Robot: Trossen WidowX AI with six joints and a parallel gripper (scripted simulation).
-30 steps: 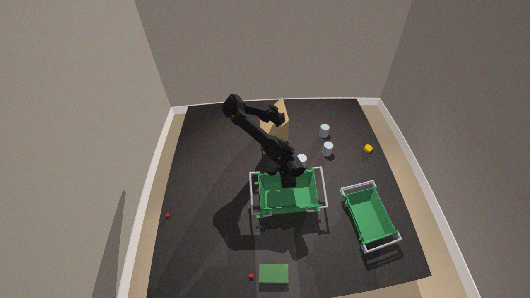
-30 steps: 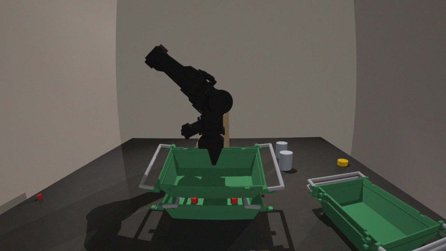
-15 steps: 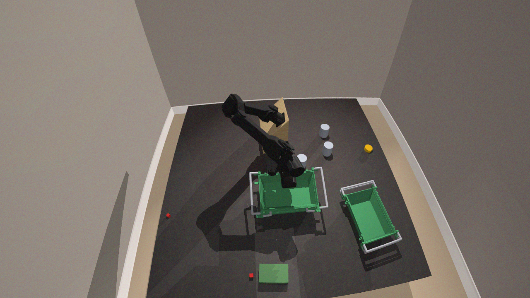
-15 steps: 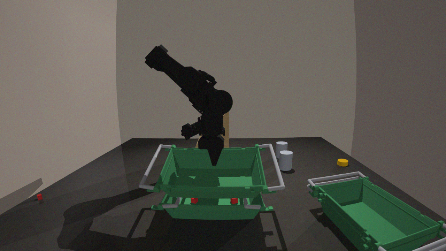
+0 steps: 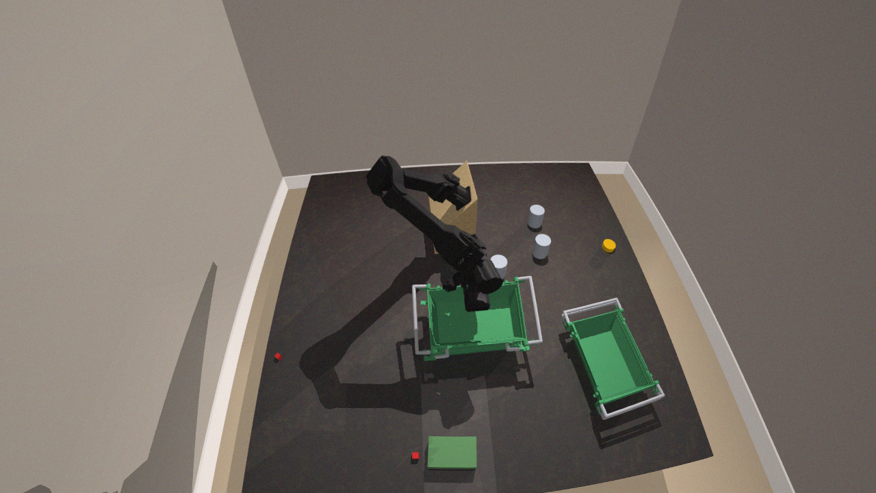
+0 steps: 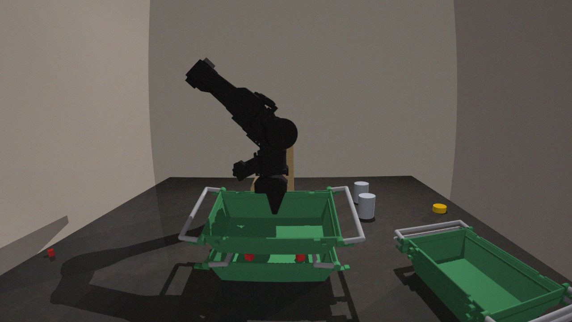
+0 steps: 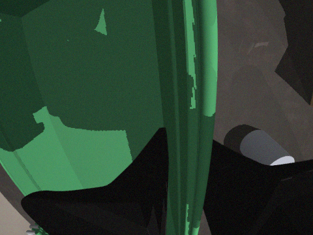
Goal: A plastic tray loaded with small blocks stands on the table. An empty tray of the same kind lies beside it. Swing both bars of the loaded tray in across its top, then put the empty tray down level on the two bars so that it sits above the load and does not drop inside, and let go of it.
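My gripper tip is 70 mm short of the tray and 20 mm below it. Also, from my gripper tip: flat green slab 420 mm ahead, 90 mm below, 70 mm to the right; yellow disc 540 mm to the left, 250 mm behind, 100 mm below.
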